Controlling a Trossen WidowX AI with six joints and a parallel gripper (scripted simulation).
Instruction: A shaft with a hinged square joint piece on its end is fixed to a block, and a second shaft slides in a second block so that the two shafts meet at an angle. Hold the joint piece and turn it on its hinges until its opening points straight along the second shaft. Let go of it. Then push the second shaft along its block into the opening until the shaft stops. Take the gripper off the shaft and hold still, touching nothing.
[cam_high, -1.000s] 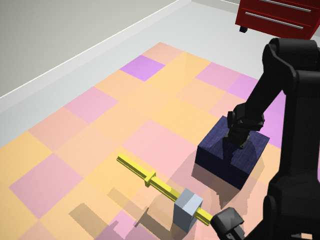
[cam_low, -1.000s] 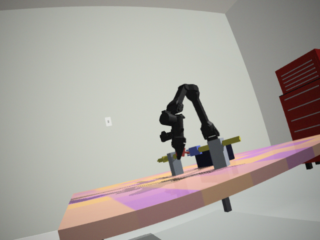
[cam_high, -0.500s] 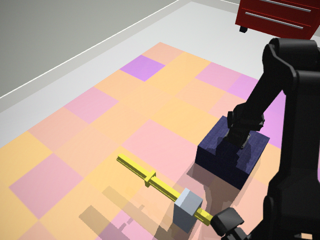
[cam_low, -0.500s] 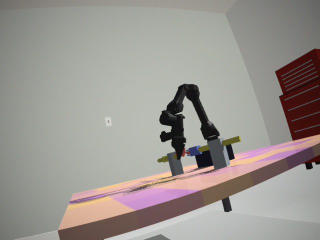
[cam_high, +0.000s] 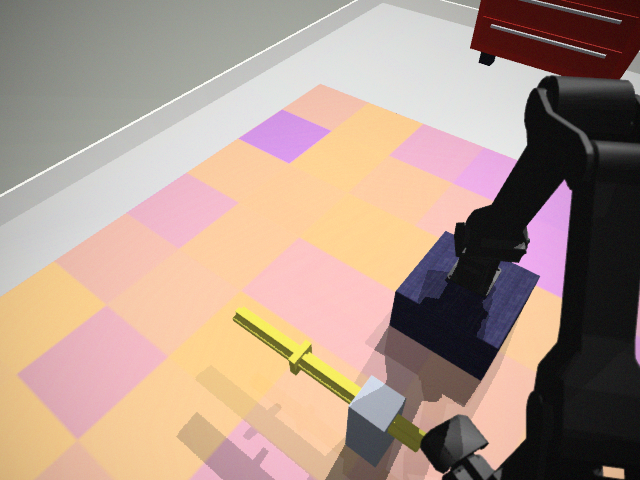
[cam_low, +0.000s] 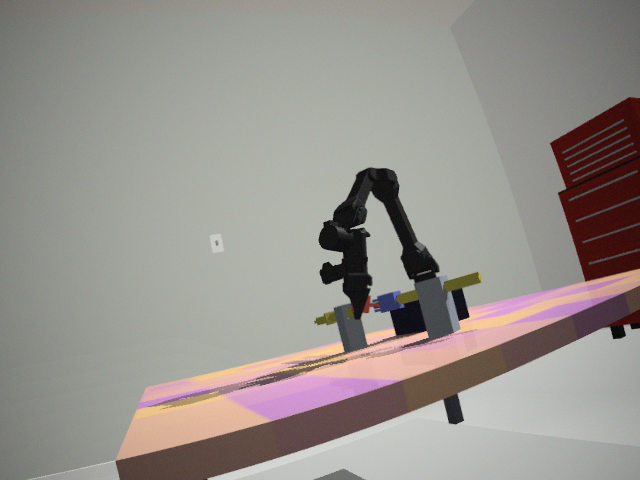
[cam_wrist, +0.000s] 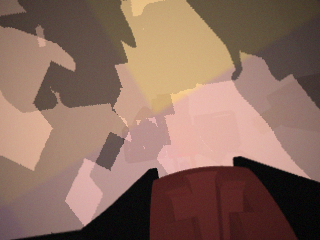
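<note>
My gripper tip is 20 mm past the red joint piece, 10 mm to the right of it and 30 mm below it.
</note>
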